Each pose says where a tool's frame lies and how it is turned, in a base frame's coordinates. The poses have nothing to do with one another.
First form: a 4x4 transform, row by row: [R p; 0 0 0 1], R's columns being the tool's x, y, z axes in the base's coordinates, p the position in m. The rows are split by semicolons.
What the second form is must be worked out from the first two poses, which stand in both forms.
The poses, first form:
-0.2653 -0.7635 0.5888 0.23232; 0.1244 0.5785 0.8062 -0.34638; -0.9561 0.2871 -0.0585 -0.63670; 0 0 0 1
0.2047 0.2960 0.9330 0.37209; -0.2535 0.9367 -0.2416 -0.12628; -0.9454 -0.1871 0.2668 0.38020; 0 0 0 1
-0.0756 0.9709 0.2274 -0.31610; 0.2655 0.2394 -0.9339 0.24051; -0.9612 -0.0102 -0.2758 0.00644; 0 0 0 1
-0.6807 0.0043 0.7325 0.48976; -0.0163 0.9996 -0.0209 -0.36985; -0.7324 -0.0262 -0.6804 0.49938; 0 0 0 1
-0.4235 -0.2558 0.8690 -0.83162; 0.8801 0.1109 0.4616 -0.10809; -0.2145 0.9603 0.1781 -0.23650; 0 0 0 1
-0.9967 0.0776 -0.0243 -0.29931; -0.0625 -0.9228 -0.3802 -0.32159; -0.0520 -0.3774 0.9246 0.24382; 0 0 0 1
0.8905 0.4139 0.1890 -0.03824; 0.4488 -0.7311 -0.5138 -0.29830; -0.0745 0.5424 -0.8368 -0.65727; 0 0 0 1
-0.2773 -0.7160 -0.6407 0.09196; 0.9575 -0.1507 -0.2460 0.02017; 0.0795 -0.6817 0.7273 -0.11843; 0 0 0 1
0.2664 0.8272 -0.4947 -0.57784; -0.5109 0.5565 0.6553 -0.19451; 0.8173 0.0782 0.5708 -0.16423; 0 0 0 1
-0.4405 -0.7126 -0.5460 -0.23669; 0.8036 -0.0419 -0.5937 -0.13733; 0.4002 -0.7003 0.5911 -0.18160; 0 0 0 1
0.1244 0.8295 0.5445 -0.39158; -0.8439 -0.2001 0.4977 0.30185; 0.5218 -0.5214 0.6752 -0.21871; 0 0 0 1
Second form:
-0.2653 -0.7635 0.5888 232.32; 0.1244 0.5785 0.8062 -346.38; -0.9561 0.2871 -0.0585 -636.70; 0 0 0 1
0.2047 0.2960 0.9330 372.09; -0.2535 0.9367 -0.2416 -126.28; -0.9454 -0.1871 0.2668 380.20; 0 0 0 1
-0.0756 0.9709 0.2274 -316.10; 0.2655 0.2394 -0.9339 240.51; -0.9612 -0.0102 -0.2758 6.44; 0 0 0 1
-0.6807 0.0043 0.7325 489.76; -0.0163 0.9996 -0.0209 -369.85; -0.7324 -0.0262 -0.6804 499.38; 0 0 0 1
-0.4235 -0.2558 0.8690 -831.62; 0.8801 0.1109 0.4616 -108.09; -0.2145 0.9603 0.1781 -236.50; 0 0 0 1
-0.9967 0.0776 -0.0243 -299.31; -0.0625 -0.9228 -0.3802 -321.59; -0.0520 -0.3774 0.9246 243.82; 0 0 0 1
0.8905 0.4139 0.1890 -38.24; 0.4488 -0.7311 -0.5138 -298.30; -0.0745 0.5424 -0.8368 -657.27; 0 0 0 1
-0.2773 -0.7160 -0.6407 91.96; 0.9575 -0.1507 -0.2460 20.17; 0.0795 -0.6817 0.7273 -118.43; 0 0 0 1
0.2664 0.8272 -0.4947 -577.84; -0.5109 0.5565 0.6553 -194.51; 0.8173 0.0782 0.5708 -164.23; 0 0 0 1
-0.4405 -0.7126 -0.5460 -236.69; 0.8036 -0.0419 -0.5937 -137.33; 0.4002 -0.7003 0.5911 -181.60; 0 0 0 1
0.1244 0.8295 0.5445 -391.58; -0.8439 -0.2001 0.4977 301.85; 0.5218 -0.5214 0.6752 -218.71; 0 0 0 1

